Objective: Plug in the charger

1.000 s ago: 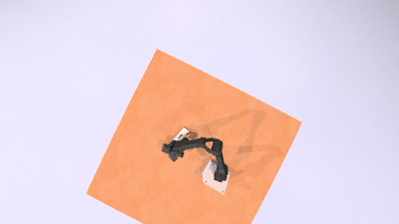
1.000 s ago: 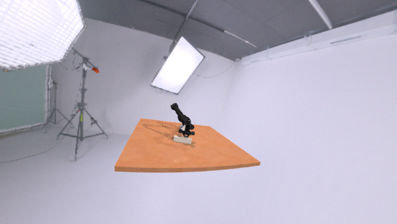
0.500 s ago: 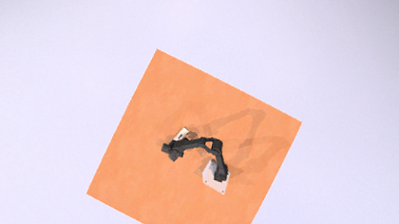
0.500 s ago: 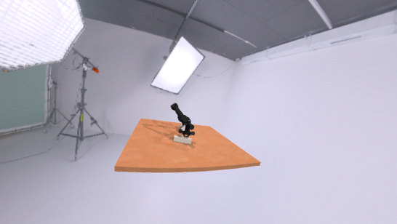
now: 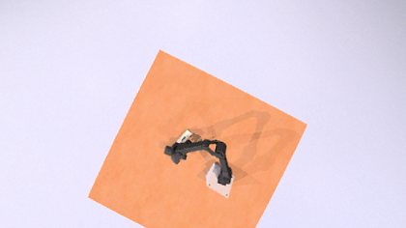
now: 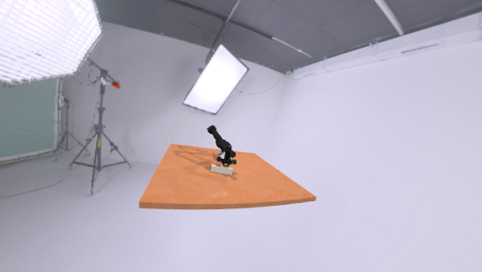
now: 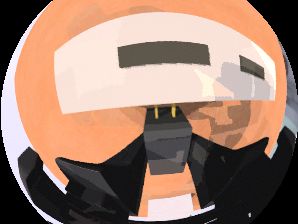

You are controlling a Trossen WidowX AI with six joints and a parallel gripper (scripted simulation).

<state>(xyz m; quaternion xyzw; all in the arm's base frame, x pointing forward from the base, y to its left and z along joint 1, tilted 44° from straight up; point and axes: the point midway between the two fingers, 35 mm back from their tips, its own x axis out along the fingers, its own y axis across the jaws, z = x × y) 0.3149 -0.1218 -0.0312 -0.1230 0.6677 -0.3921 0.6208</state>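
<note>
My gripper tip is 1 cm short of the grey charger, 1 cm to the left of it and 1 cm below it.
</note>
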